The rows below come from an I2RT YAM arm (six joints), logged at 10 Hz.
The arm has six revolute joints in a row. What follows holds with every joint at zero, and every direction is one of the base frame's. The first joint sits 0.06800 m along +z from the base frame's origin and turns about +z. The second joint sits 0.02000 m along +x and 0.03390 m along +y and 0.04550 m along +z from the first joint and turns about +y. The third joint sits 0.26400 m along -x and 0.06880 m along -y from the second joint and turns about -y. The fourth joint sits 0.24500 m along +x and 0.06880 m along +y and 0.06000 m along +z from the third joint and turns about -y. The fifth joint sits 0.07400 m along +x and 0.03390 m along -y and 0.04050 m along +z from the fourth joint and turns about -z. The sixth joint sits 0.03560 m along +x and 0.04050 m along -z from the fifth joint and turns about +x. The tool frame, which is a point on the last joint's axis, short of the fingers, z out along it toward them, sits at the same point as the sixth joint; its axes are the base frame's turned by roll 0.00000, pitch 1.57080 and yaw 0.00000 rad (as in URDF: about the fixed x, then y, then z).
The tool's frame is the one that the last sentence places.
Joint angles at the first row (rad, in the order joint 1, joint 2, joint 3, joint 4, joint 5, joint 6):
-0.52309 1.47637 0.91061 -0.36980 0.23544 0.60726
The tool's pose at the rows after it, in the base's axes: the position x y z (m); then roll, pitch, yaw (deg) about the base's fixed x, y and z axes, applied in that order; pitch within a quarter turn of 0, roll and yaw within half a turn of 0:
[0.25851 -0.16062 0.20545 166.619 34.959 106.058]
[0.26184 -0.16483 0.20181 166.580 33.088 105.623]
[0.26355 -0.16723 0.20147 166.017 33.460 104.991]
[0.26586 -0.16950 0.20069 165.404 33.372 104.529]
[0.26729 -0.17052 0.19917 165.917 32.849 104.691]
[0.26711 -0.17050 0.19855 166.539 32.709 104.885]
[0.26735 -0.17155 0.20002 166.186 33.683 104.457]
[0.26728 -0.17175 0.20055 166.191 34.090 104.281]
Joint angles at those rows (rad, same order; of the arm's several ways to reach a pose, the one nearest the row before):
-0.53066 1.50704 0.93283 -0.38134 0.21793 0.61654
-0.53916 1.53785 0.95388 -0.39738 0.19834 0.62871
-0.54297 1.54618 0.95797 -0.38324 0.19816 0.63109
-0.54609 1.55808 0.96534 -0.37429 0.19145 0.63461
-0.54648 1.56999 0.97388 -0.38307 0.19159 0.63657
-0.54610 1.57243 0.97562 -0.39039 0.19725 0.63625
-0.54764 1.56926 0.97426 -0.37592 0.20540 0.63381
-0.54764 1.56753 0.97331 -0.37159 0.21129 0.63353

